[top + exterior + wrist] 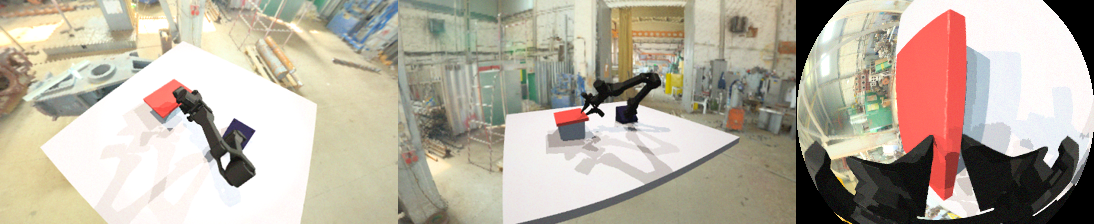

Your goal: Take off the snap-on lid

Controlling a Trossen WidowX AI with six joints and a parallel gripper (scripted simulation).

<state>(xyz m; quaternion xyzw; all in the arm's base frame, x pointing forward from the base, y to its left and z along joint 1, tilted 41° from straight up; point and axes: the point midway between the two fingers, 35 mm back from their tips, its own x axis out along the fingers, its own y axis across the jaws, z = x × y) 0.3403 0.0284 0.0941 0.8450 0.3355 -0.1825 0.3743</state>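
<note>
Right now the lid is 8 cm ahead of my gripper tip and 1 cm to the right of it. The rest, counted from my gripper tip: storage box (8 cm ahead, 6 cm below, 1 cm to the right).
</note>
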